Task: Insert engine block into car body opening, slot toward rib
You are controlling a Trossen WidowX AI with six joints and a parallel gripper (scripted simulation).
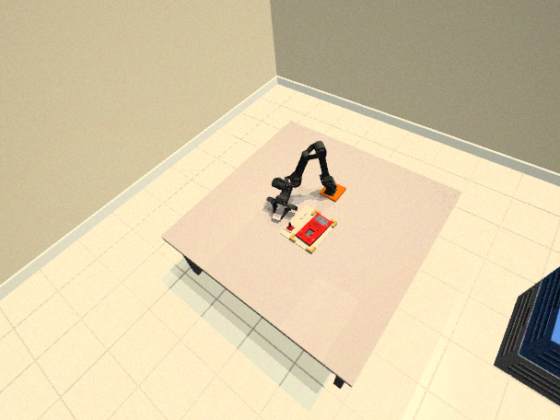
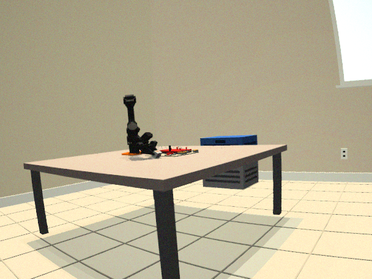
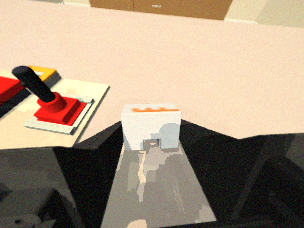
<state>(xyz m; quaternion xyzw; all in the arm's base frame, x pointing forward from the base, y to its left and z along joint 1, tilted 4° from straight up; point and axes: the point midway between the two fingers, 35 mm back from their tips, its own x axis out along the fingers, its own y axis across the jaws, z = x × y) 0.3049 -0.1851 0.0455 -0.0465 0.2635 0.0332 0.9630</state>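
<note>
My gripper tip is 1 cm past the engine block.
</note>
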